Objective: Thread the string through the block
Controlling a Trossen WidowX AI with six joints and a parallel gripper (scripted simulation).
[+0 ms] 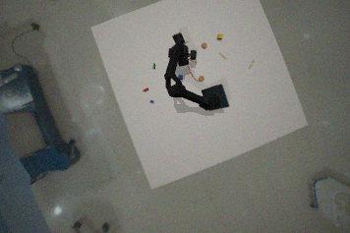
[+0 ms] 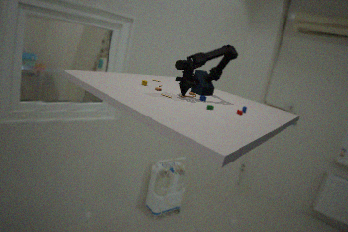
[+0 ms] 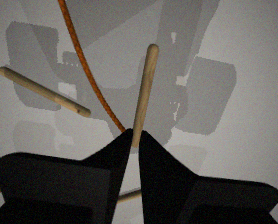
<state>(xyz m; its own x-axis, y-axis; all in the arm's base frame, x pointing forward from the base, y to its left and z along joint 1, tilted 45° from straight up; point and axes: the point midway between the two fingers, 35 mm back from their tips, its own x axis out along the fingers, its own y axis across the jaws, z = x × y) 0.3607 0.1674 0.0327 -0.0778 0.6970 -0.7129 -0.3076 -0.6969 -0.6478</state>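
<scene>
My gripper tip is now 140 mm past the blue cube and 40 mm to the right of it. The rest, counted from my gripper tip: green piece 210 mm to the left, 20 mm behind; thin wooden stick 10 mm behind; round disc 190 mm to the right, 50 mm ahead, 10 mm below.
</scene>
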